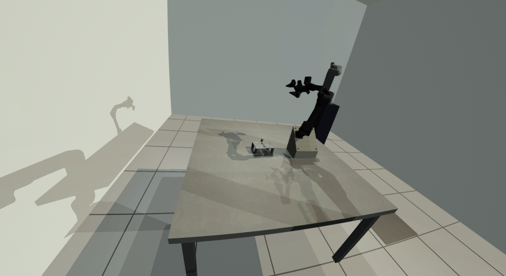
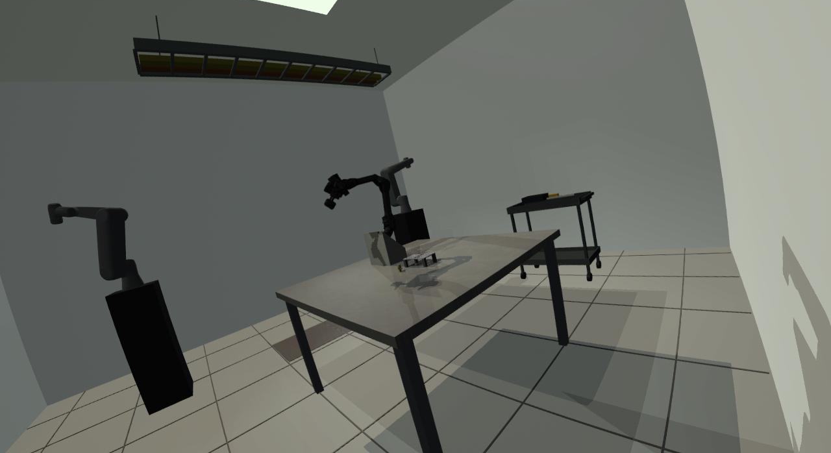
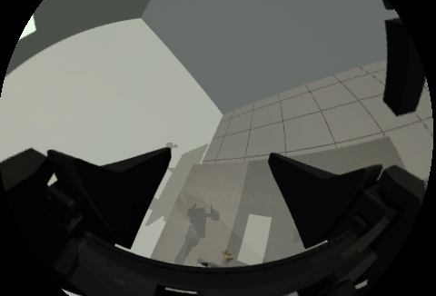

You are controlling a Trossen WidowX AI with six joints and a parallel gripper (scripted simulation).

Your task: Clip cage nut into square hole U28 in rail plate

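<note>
My gripper tip is 210 mm short of the cage nut, 210 mm to the right of it and 460 mm above it.
</note>
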